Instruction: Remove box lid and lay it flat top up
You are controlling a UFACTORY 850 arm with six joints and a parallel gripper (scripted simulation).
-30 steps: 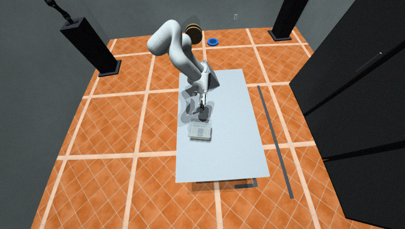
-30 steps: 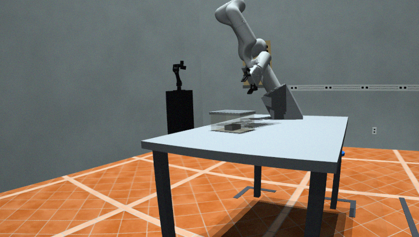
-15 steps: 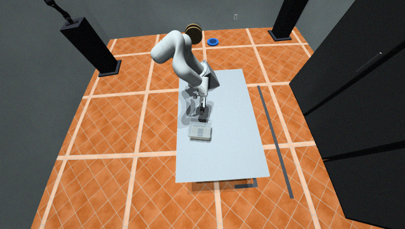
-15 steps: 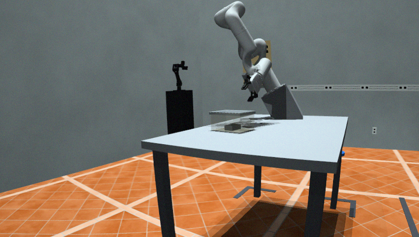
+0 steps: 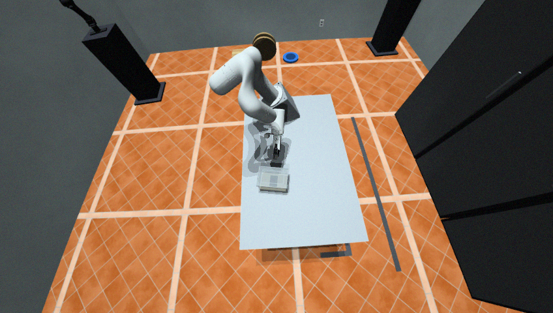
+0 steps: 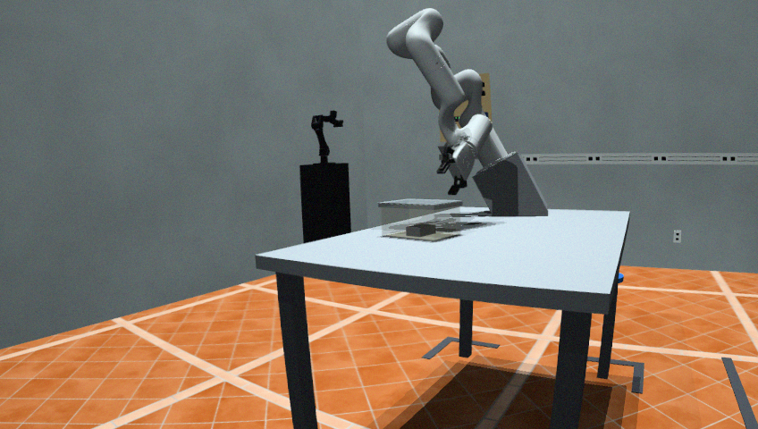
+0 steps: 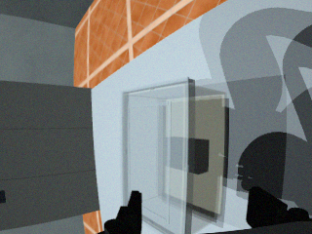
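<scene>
Right now my hand is 12 cm short of the lid, 4 cm to the left of it and 6 cm above it. The rest, counted from my hand: clear box 12 cm ahead, 4 cm to the right, 11 cm below.
</scene>
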